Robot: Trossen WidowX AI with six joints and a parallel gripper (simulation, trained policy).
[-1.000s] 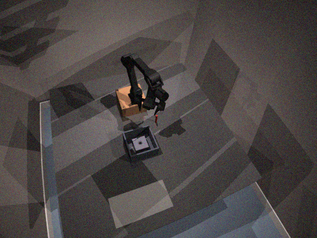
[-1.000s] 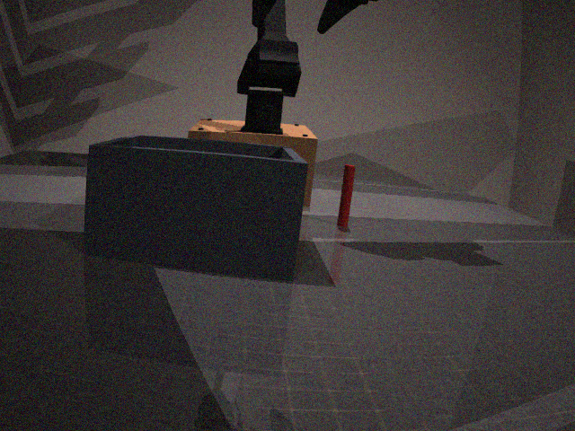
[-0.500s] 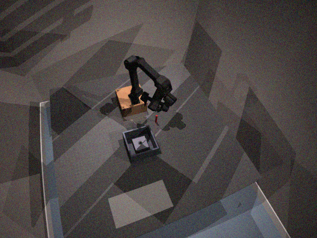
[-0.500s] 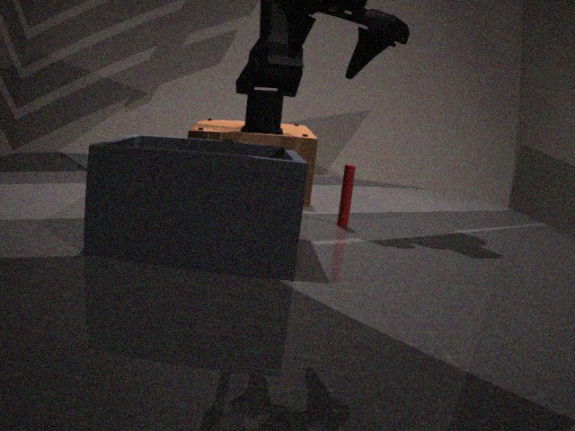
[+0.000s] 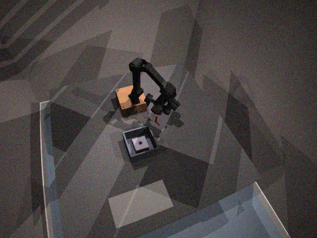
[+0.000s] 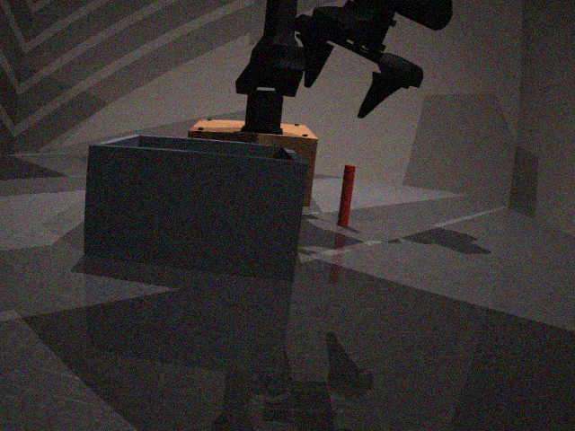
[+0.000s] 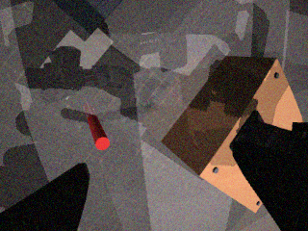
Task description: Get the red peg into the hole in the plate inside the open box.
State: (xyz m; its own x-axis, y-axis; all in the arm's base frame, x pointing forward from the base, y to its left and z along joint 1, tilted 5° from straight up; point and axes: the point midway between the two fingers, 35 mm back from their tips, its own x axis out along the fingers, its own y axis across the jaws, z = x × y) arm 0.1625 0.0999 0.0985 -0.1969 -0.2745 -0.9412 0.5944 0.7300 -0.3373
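The red peg is 3 cm to the left of my gripper tip and 12 cm below it. Round my gripper tip: plate (17 cm ahead, 14 cm to the right, 12 cm below); then dark box (17 cm ahead, 14 cm to the right, 14 cm below).
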